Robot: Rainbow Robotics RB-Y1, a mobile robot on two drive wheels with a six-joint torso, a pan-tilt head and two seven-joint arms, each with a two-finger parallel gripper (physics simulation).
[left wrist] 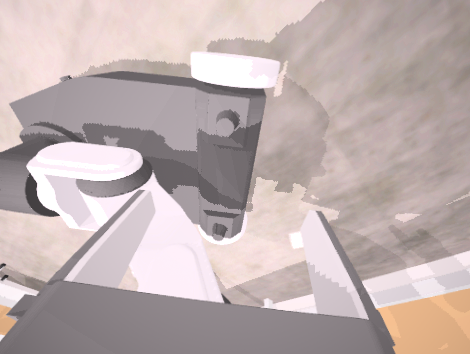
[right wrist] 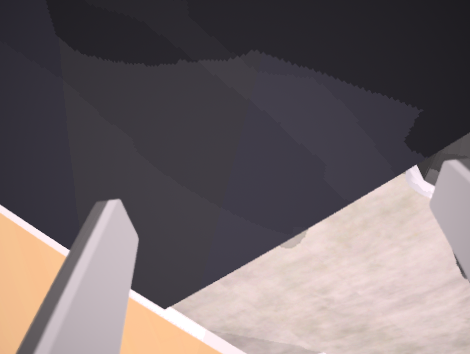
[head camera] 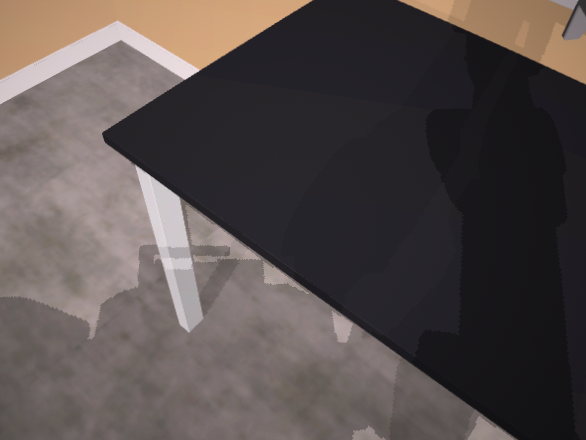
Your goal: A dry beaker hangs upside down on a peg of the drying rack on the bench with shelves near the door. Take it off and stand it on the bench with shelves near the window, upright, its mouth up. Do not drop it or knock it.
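Frame: origin at the robot's base, x right, y ahead, z up, level; millimetres.
Seen in the pictures: left gripper, between the fingertips: (left wrist: 228,210); right gripper, between the fingertips: (right wrist: 281,201).
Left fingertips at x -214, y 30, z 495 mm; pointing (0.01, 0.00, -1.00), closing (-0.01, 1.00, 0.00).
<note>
A point is followed by its place in that frame.
The beaker, its peg and the drying rack do not show in these views. A black bench top (head camera: 240,150) @[x -53, y 770, z 763 mm] (right wrist: 150,150) @[x 151, y 785, z 763 mm] fills much of the head and right wrist views; I cannot tell which of the two benches it is. My right gripper (right wrist: 281,201) @[x 352, y 595, z 1075 mm] is open and empty, with the bench top and its edge behind its fingers. One of its fingertips (head camera: 575,25) shows at the top right of the head view. My left gripper (left wrist: 228,210) @[x -214, y 30, z 495 mm] is open and empty, over the floor beside my own base (left wrist: 150,110) @[x -167, y -185, z 169 mm].
A white bench leg (head camera: 172,250) @[x -221, y 795, z 413 mm] stands under the bench's near left corner. The grey floor (head camera: 60,200) @[x -729, y 1272, z 1 mm] (right wrist: 350,280) @[x -1048, y 102, z 1 mm] lies beyond the bench edge. An orange wall (head camera: 65,30) @[x -878, y 2069, z 157 mm] (right wrist: 25,270) @[x -1066, y 1848, z 288 mm] with a white skirting (head camera: 55,52) @[x -923, y 2007, z 90 mm] runs behind. Arm shadows lie across the bench top.
</note>
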